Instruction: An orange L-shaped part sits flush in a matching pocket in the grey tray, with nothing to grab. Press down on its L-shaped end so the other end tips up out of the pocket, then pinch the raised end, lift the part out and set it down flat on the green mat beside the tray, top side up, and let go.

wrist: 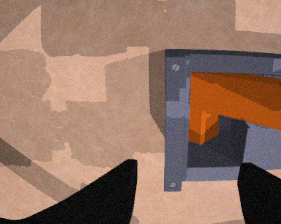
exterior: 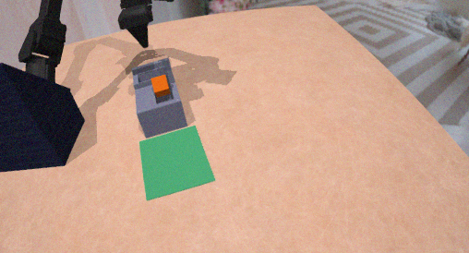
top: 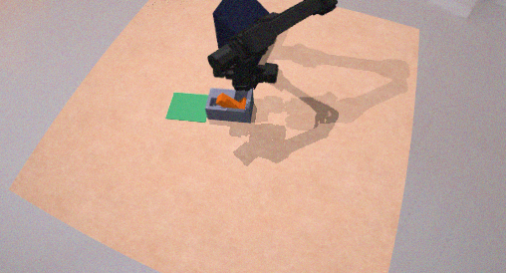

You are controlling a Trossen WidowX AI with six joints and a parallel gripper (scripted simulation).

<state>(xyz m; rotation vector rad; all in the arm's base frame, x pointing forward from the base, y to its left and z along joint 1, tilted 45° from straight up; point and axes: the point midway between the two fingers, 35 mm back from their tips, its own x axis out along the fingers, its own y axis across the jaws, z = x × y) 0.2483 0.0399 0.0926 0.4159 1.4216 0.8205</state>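
My gripper tip is now 100 mm above the orange L-shaped part, 40 mm to the left of it and 10 mm short of it. From my gripper tip the other things lie so: green mat (210 mm to the right, 160 mm below, 60 mm ahead).
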